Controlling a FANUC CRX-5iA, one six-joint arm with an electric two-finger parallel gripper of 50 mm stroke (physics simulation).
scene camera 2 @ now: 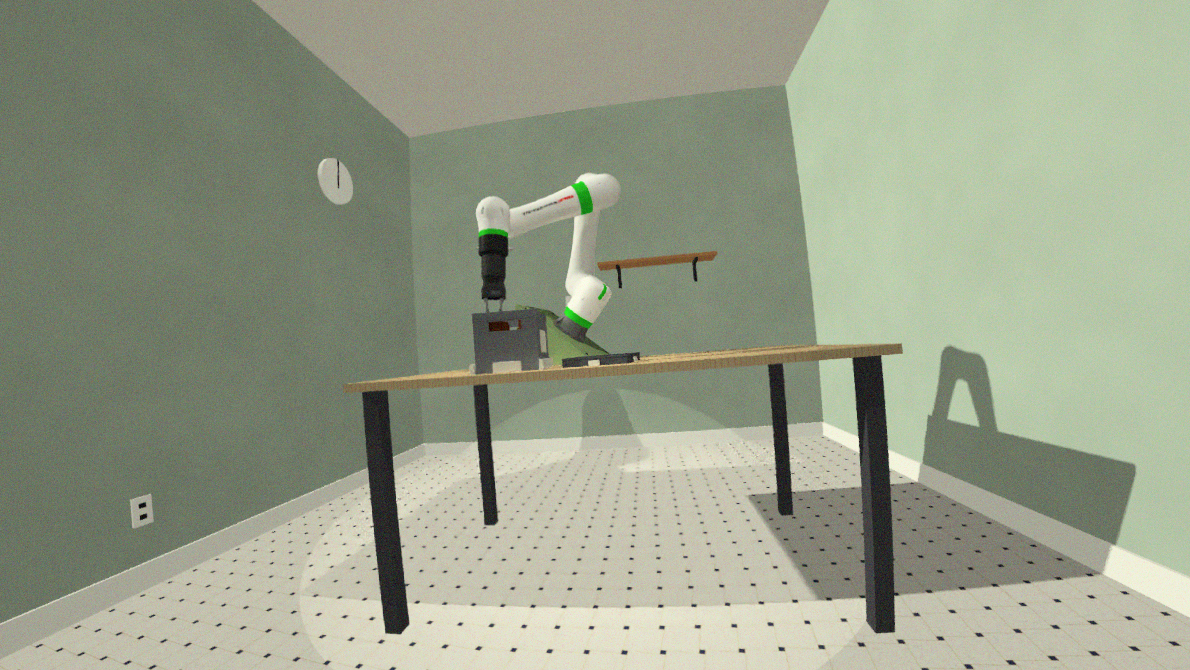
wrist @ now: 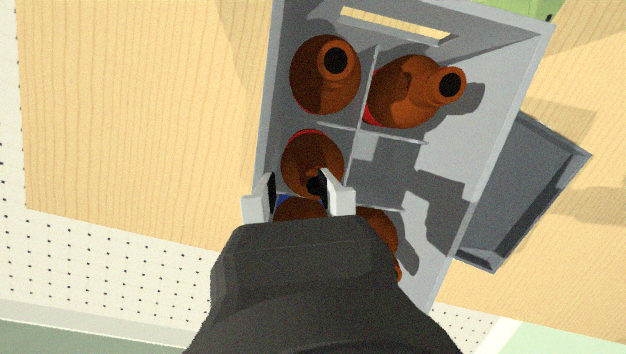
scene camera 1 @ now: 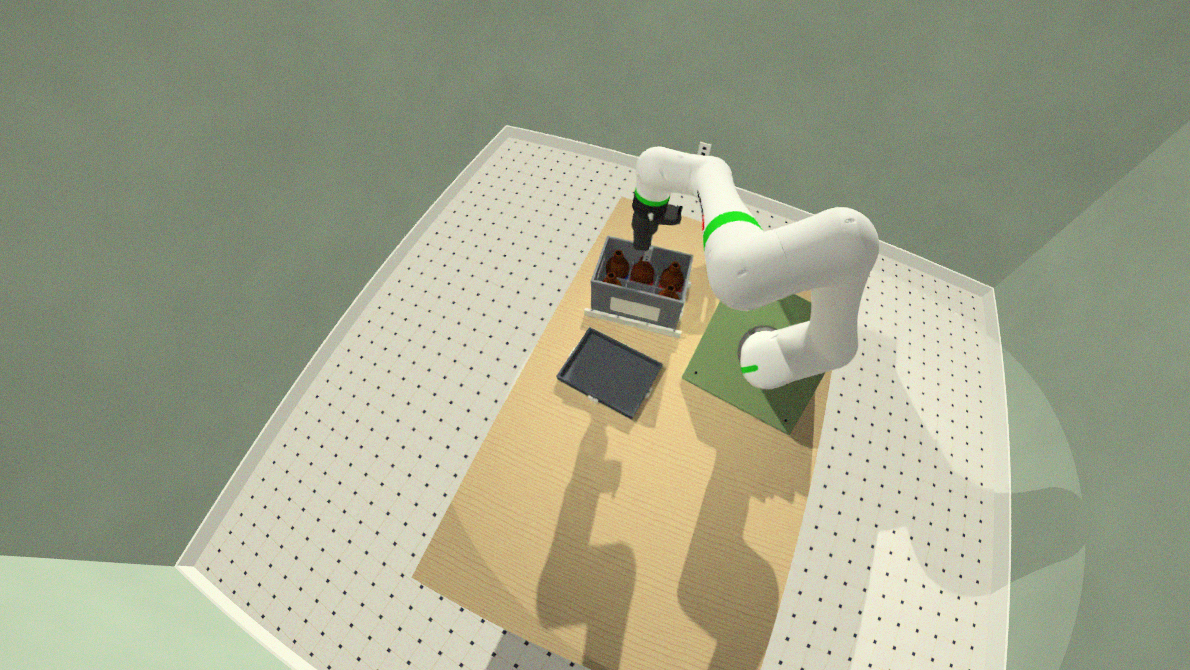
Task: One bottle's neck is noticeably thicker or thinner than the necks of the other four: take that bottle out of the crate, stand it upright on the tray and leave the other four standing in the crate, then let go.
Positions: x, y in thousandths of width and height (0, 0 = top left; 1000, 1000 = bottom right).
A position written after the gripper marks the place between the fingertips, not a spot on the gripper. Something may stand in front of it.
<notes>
In view: the gripper (scene camera 2: 416, 478), a brown bottle (wrist: 520, 208) and a white strip (scene camera 1: 501, 469).
The gripper shows as well in the wrist view (wrist: 474, 516).
</notes>
